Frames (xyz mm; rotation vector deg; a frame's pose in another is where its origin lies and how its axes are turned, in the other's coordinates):
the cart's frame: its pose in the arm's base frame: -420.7 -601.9 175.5 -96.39 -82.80 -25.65
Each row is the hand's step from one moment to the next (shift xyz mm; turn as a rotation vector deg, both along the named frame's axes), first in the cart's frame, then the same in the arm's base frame.
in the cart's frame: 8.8 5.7 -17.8 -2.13 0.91 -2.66
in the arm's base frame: 12.1 -8.2 14.6 0.94 -3.38 -0.37
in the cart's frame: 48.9 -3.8 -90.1 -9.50 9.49 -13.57
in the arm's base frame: 32.2 -39.8 88.9 9.69 -16.23 -2.65
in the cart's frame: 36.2 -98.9 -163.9 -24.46 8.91 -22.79
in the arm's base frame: -41.2 -108.1 156.7 7.46 -32.80 -8.11
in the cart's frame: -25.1 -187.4 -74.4 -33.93 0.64 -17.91
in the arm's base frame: -162.4 -79.4 92.8 -3.99 -35.17 -14.82
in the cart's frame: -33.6 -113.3 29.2 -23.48 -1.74 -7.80
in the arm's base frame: -121.7 -1.7 0.0 -5.95 -20.82 -12.10
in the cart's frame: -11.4 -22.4 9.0 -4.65 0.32 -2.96
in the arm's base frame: -26.1 -0.8 -5.3 -0.20 -5.21 -1.83
